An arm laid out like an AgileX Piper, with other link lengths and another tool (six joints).
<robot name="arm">
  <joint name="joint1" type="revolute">
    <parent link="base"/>
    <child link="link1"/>
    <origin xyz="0 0 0.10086"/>
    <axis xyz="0 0 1"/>
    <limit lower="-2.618" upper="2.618"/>
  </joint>
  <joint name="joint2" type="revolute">
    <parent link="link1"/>
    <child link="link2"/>
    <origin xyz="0 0 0"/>
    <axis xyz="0 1 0"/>
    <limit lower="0" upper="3.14"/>
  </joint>
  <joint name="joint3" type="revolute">
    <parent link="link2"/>
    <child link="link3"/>
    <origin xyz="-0.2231 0 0.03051"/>
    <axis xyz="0 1 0"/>
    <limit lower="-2.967" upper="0"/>
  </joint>
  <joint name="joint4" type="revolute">
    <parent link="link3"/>
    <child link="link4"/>
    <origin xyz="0.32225 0 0.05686"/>
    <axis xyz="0.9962 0 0.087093"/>
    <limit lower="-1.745" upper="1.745"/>
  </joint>
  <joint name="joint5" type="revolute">
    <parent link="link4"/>
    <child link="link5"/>
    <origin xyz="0 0 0"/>
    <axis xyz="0 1 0"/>
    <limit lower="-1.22" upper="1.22"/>
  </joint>
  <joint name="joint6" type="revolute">
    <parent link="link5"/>
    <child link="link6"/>
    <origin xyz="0.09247 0 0.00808"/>
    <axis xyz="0.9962 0 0.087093"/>
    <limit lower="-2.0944" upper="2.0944"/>
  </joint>
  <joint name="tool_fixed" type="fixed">
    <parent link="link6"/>
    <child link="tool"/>
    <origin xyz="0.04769 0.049 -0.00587" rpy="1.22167 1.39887 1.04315"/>
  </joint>
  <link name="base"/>
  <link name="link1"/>
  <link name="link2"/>
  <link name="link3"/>
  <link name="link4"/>
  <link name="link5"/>
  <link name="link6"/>
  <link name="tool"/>
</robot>
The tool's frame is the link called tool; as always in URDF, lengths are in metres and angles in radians.
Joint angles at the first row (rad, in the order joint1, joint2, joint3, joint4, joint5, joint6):
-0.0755, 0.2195, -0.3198, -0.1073, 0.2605, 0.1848
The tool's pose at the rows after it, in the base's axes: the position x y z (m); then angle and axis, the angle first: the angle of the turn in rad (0 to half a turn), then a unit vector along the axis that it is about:
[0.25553, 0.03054, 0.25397, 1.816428, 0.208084, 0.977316, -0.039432]
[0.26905, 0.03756, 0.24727, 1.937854, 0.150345, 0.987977, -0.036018]
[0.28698, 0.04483, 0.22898, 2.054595, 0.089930, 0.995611, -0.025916]
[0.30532, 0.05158, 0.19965, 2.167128, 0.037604, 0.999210, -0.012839]
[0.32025, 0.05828, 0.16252, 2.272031, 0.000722, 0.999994, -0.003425]
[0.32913, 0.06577, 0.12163, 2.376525, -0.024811, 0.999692, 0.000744]
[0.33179, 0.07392, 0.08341, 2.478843, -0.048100, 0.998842, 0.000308]
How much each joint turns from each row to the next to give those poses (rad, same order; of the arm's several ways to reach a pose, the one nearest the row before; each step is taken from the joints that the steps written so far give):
-0.0001, 0.1327, -0.1172, 0.1128, 0.1218, -0.1372
0.0001, 0.1559, -0.1012, 0.1376, 0.0804, -0.1804
0.0001, 0.1727, -0.0779, 0.1338, 0.0459, -0.1843
0.0049, 0.1754, -0.0531, 0.1121, 0.0192, -0.1630
0.0155, 0.1640, -0.0295, 0.0675, -0.0081, -0.1090
0.0248, 0.1501, -0.0162, 0.0256, -0.0201, -0.0554
0.0298, 0.1332, -0.0169, -0.0093, -0.0128, -0.0166

